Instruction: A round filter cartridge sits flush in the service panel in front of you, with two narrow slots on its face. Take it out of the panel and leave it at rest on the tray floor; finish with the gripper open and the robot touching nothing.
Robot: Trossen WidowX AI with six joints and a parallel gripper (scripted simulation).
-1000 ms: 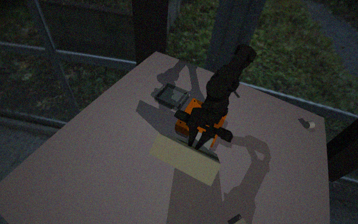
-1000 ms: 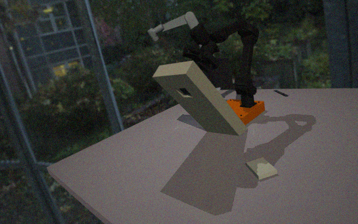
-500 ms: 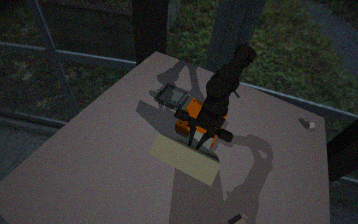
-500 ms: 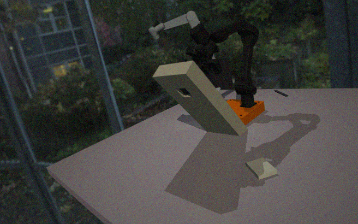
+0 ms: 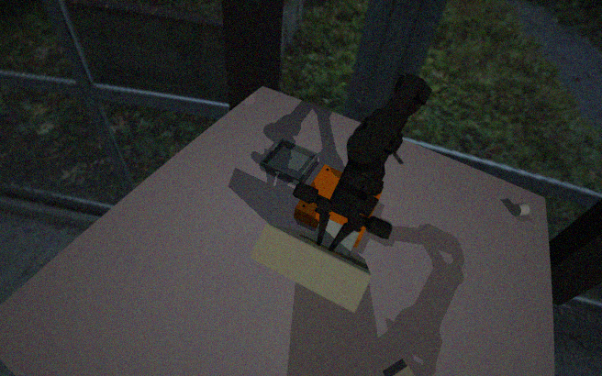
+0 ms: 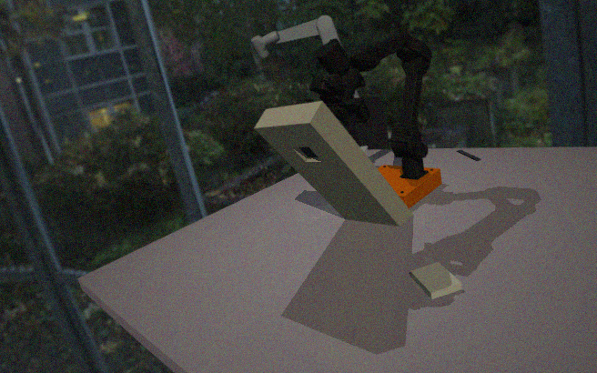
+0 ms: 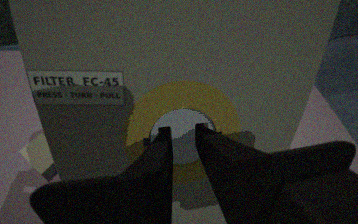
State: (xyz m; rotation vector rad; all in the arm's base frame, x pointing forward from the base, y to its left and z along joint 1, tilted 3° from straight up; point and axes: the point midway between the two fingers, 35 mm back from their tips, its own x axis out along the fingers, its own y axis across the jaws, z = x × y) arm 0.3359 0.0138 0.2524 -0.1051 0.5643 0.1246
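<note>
The round filter cartridge lies 1 cm below my gripper tip and 1 cm ahead of it. Also, from my gripper tip: tray 40 cm behind, 31 cm to the right, 26 cm below.
</note>
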